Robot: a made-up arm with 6 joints.
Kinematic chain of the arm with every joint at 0, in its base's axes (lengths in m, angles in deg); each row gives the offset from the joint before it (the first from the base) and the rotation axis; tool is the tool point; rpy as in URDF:
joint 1: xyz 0 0 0.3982 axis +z
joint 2: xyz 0 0 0 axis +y
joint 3: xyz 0.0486 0 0.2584 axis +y
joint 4: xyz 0.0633 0 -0.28 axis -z
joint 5: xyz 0 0 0 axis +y
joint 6: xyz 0.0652 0 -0.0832 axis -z
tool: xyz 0 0 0 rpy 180 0 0
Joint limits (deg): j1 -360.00..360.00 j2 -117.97..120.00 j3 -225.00..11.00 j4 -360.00..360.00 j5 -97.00..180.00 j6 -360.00..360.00
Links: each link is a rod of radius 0.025 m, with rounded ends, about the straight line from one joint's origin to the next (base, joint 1, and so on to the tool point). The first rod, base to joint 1, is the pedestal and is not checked.
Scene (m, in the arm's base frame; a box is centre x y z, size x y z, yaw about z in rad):
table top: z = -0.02
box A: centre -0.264 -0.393 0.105 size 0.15 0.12 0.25 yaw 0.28
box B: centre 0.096 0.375 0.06 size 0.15 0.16 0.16 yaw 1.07
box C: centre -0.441 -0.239 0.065 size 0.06 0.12 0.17 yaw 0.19
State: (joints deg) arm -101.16 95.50 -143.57 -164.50 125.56 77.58
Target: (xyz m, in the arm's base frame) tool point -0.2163 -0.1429 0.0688
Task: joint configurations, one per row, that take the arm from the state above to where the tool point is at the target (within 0.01 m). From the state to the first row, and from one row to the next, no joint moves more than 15 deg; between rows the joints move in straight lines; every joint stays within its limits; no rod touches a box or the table.
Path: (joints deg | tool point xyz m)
1: -96.28 92.53 -130.02 -158.08 126.49 71.85 | -0.1001 -0.5486 0.2119
2: -91.39 89.55 -116.48 -151.65 127.43 66.12 | -0.0629 -0.5241 0.1717
3: -86.51 86.58 -102.93 -145.23 128.36 60.38 | -0.0307 -0.4863 0.1392
4: -81.62 83.60 -89.39 -138.80 129.29 54.65 | -0.0059 -0.4378 0.1168
5: -76.74 80.63 -75.84 -132.38 130.22 48.92 | 0.0098 -0.3818 0.1060
6: -71.85 77.65 -62.29 -125.96 131.16 43.19 | 0.0157 -0.3221 0.1083
7: -66.97 74.68 -48.75 -119.53 132.09 37.46 | 0.0120 -0.2628 0.1240
8: -79.78 78.71 -52.11 -121.84 137.21 45.48 | -0.0427 -0.2626 0.1128
9: -92.60 82.74 -55.47 -124.14 142.32 53.51 | -0.0962 -0.2494 0.1015
10: -105.41 86.77 -58.83 -126.44 147.44 61.53 | -0.1449 -0.2237 0.0904
11: -118.23 90.80 -62.19 -128.75 152.55 69.56 | -0.1858 -0.1874 0.0795
12: -131.04 94.84 -65.55 -131.05 157.67 77.58 | -0.2163 -0.1429 0.0688

